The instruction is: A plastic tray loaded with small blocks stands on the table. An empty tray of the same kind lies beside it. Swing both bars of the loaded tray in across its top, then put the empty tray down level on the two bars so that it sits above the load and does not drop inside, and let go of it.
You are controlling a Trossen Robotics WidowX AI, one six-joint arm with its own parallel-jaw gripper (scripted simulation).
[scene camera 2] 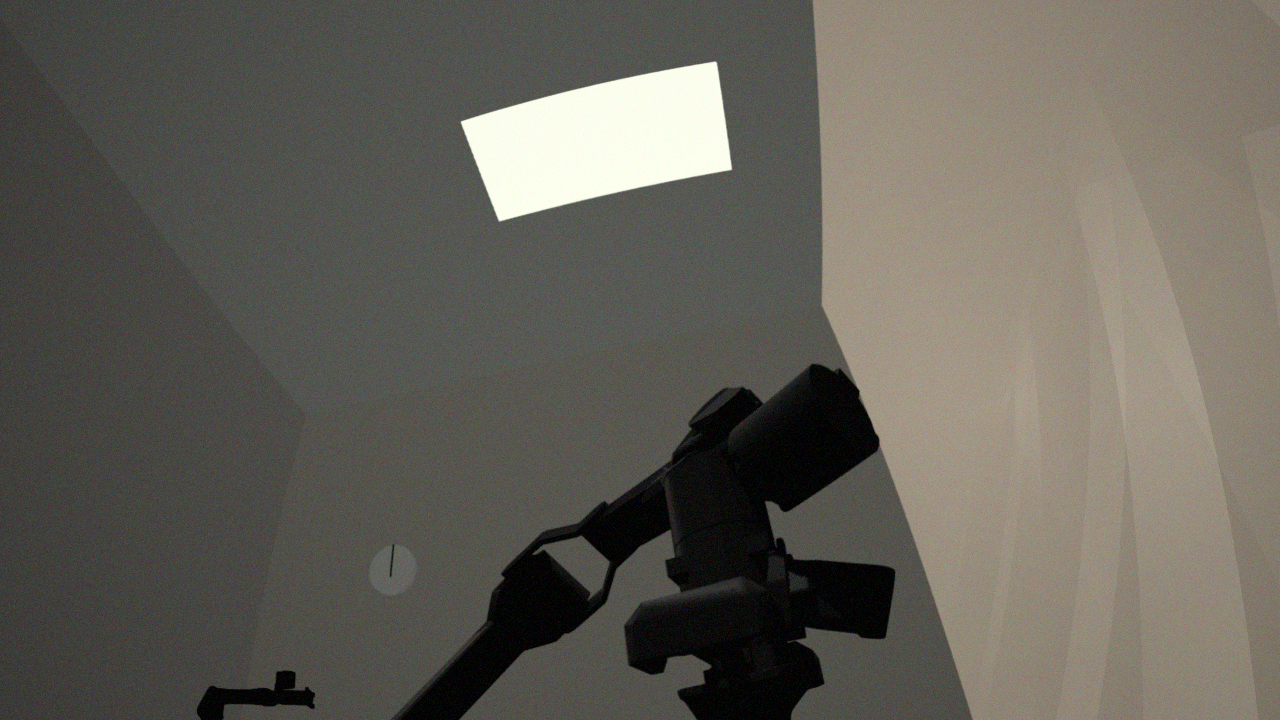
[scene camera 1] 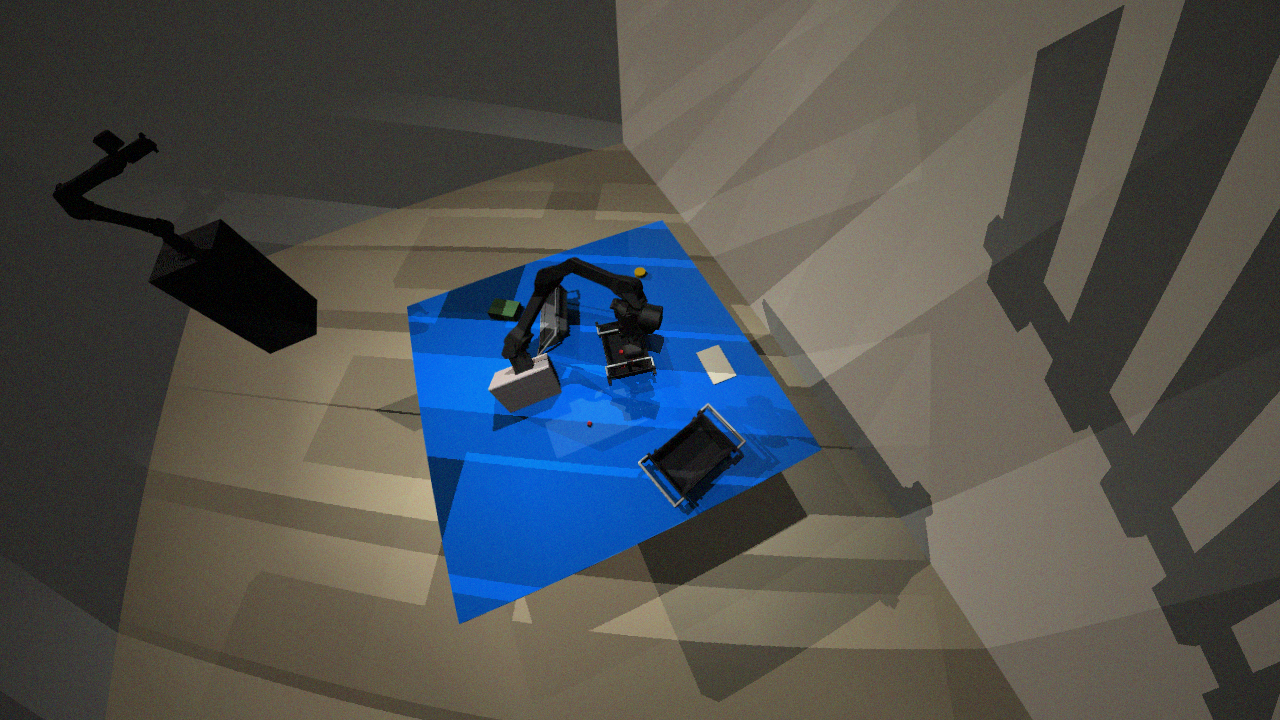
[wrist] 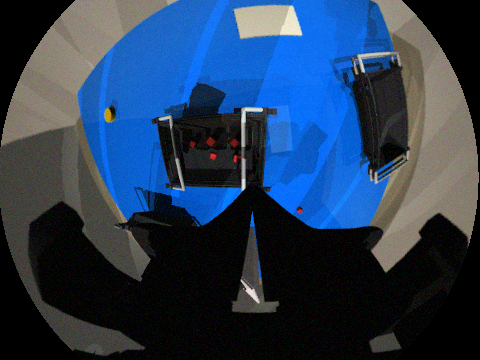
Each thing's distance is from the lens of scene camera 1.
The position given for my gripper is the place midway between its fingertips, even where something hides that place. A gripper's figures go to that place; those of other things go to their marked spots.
my gripper (scene camera 1: 629, 344): 1.18 m
pale flat card (scene camera 1: 716, 365): 1.40 m
